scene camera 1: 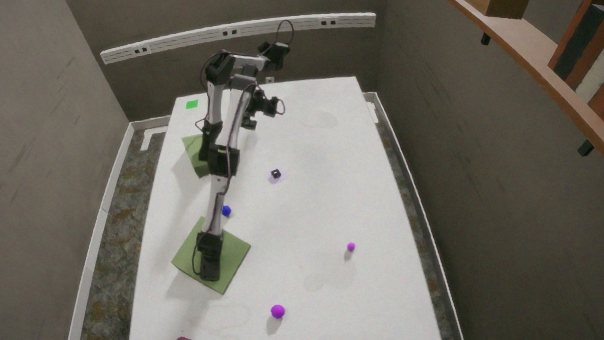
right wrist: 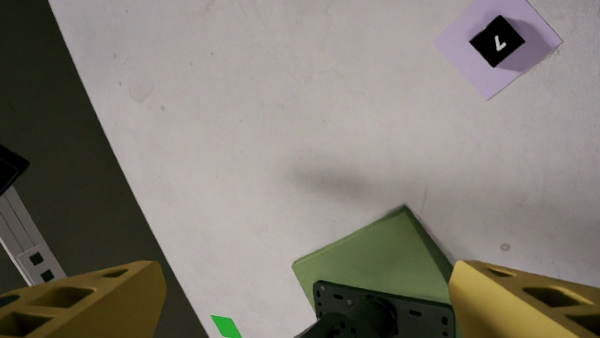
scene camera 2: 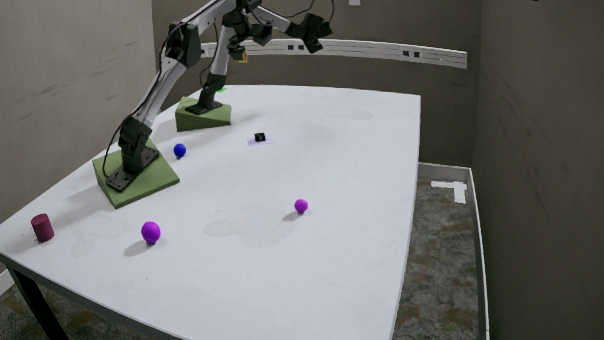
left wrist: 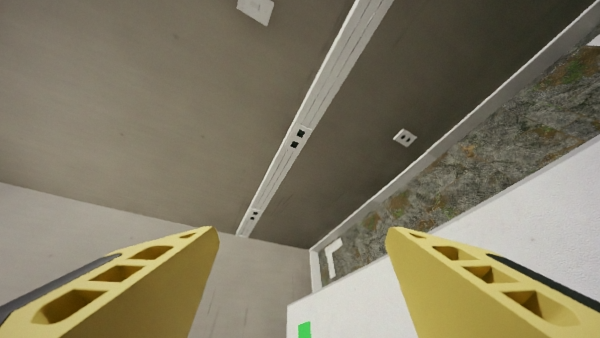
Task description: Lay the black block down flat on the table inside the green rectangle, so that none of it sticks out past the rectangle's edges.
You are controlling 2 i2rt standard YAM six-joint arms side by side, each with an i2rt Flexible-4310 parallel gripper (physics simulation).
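Frame: origin at the left arm's base, x ahead, y left, z up, level; centimetres.
Seen in the pictures: left gripper, fingertip midpoint: point(scene camera 1: 267, 52) point(left wrist: 302, 235); right gripper, fingertip midpoint: point(scene camera 1: 257, 114) point(right wrist: 307, 277) point(scene camera 2: 254, 54); left arm's base, origin of the base link: point(right wrist: 377, 314) point(scene camera 2: 204, 107); right arm's base, origin of the base link: point(scene camera 1: 210, 253) point(scene camera 2: 132, 168).
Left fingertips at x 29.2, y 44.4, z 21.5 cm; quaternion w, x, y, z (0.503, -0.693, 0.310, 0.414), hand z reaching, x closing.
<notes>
Pixels of each thing's top centre, then the offset from my left fingertips to it. "pt": a spot on its surface instead.
- black block, middle of its top: point(right wrist: 497, 41) point(scene camera 2: 259, 134) point(scene camera 1: 275, 172) dx +2.3, dy -59.8, dz -24.3 cm
- pale purple square, surface spot: point(right wrist: 487, 86) pt dx -1.8, dy -58.9, dz -26.1 cm
- green rectangle, surface spot: point(right wrist: 226, 326) point(scene camera 2: 218, 90) point(scene camera 1: 192, 104) pt dx -47.4, dy -4.4, dz -26.1 cm
- blue ball, middle of its top: point(scene camera 2: 178, 144) point(scene camera 1: 224, 207) dx -17.8, dy -77.7, dz -21.9 cm
- maroon cylinder, middle of its top: point(scene camera 2: 39, 218) dx -29.4, dy -131.5, dz -20.8 cm
The black block point(scene camera 1: 276, 173) point(scene camera 2: 259, 136) point(right wrist: 496, 41), with a white mark on its top, sits on a pale purple square point(scene camera 2: 267, 142) point(right wrist: 487, 86) near the table's middle. The green rectangle point(scene camera 1: 192, 104) point(scene camera 2: 221, 90) point(left wrist: 304, 330) point(right wrist: 226, 326) lies near the table's far left corner in scene camera 1; it is partly cut off in both wrist views. My left gripper point(left wrist: 302, 235) is open and empty, raised high and facing the wall. My right gripper is open and empty, high above the table, with the block well away at the upper right of its wrist view.
A blue ball point(scene camera 1: 226, 211) point(scene camera 2: 179, 150) lies between the green arm bases point(scene camera 1: 235, 246) point(scene camera 2: 202, 120). Two purple balls point(scene camera 1: 278, 311) point(scene camera 1: 351, 247) point(scene camera 2: 150, 232) point(scene camera 2: 301, 206) and a maroon cylinder point(scene camera 2: 42, 228) are farther off. The left arm's base stands near the green rectangle.
</notes>
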